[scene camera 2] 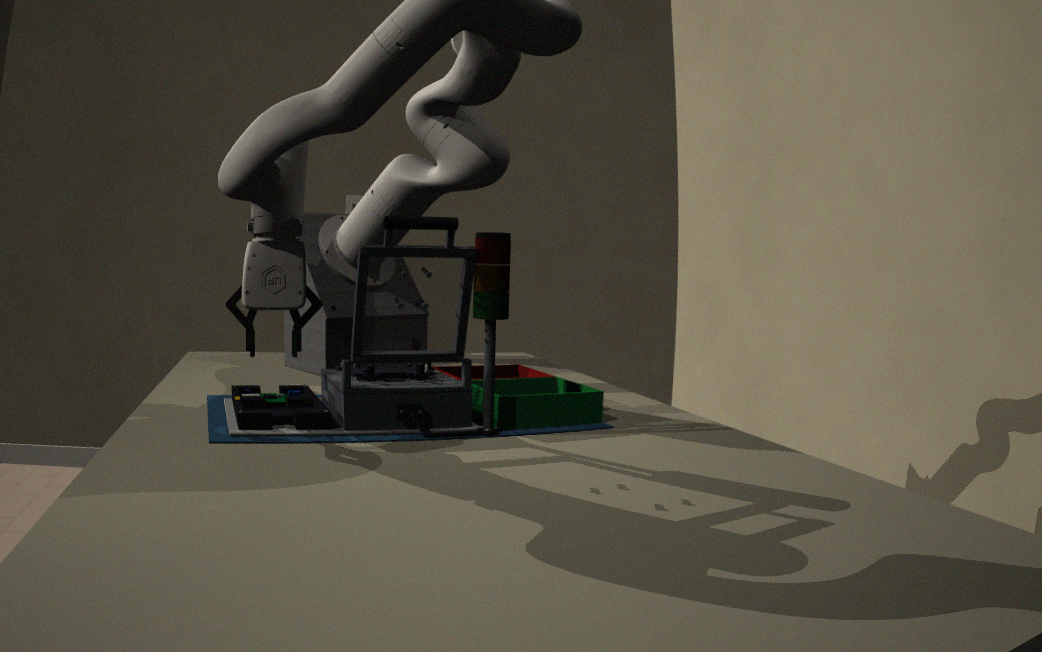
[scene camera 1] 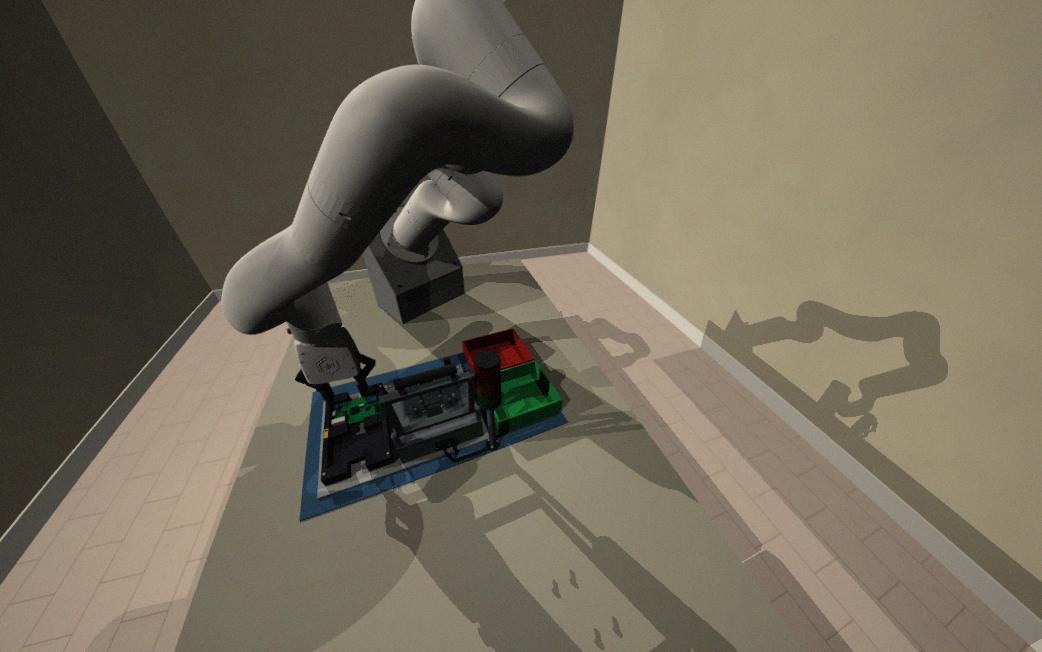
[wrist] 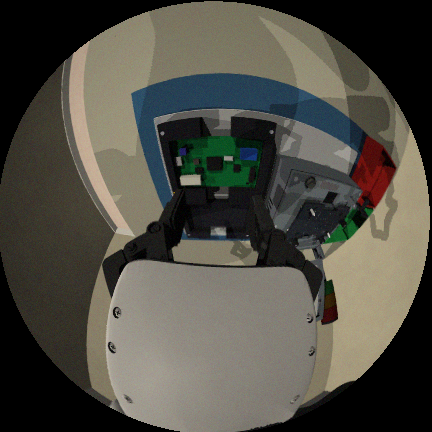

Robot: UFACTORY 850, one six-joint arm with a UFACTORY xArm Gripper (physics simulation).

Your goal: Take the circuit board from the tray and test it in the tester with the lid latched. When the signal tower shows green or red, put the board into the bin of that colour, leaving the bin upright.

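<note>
The green circuit board (scene camera 1: 358, 411) (scene camera 2: 274, 398) (wrist: 232, 176) lies in the rear part of the black tray (scene camera 1: 355, 447) (scene camera 2: 280, 419) (wrist: 253, 130). My gripper (scene camera 1: 345, 399) (scene camera 2: 274, 353) (wrist: 217, 203) is open and empty, pointing down above the tray, with clear height between its fingertips and the board. The grey tester (scene camera 2: 407, 407) (wrist: 285, 187) stands beside the tray, its framed lid (scene camera 2: 356, 307) raised upright. The signal tower (scene camera 1: 487, 378) (scene camera 2: 491, 278) (wrist: 330, 301) has red, amber and green segments, none visibly lit. The red bin (scene camera 1: 499, 349) (wrist: 372, 170) and green bin (scene camera 1: 530, 412) (scene camera 2: 549, 407) stand upright.
A blue mat (scene camera 1: 307, 492) (scene camera 2: 217, 422) (wrist: 215, 90) lies under the tray, tester and bins. The raised lid and the tower's thin pole (scene camera 2: 489, 369) stand tall between the tray and the bins. A dark latch (scene camera 2: 411, 415) is at the tester's front. The robot base is behind.
</note>
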